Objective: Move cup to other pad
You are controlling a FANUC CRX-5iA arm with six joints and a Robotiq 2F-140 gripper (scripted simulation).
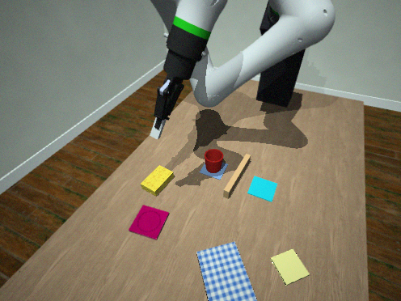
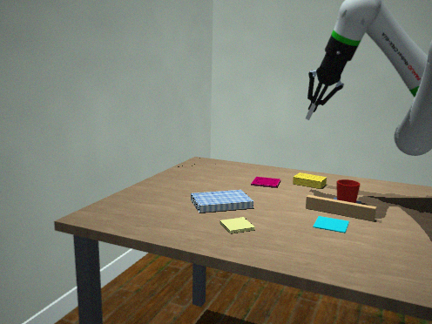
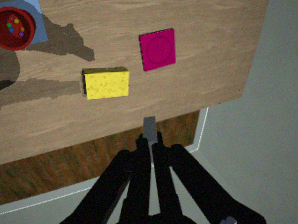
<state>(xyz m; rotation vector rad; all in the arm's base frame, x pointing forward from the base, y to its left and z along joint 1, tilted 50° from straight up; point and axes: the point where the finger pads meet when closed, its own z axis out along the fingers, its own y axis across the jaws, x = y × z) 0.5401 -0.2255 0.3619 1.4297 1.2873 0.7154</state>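
Now: hand 27 cm above the red cup, 15 cm past it and 13 cm to the right of it. Round my hand: yellow sponge: 28 cm below, 5 cm to the right, 1 cm behind; cyan pad: 33 cm to the left, 30 cm below, 12 cm behind; wooden rail: 28 cm below, 23 cm to the left, 14 cm behind.
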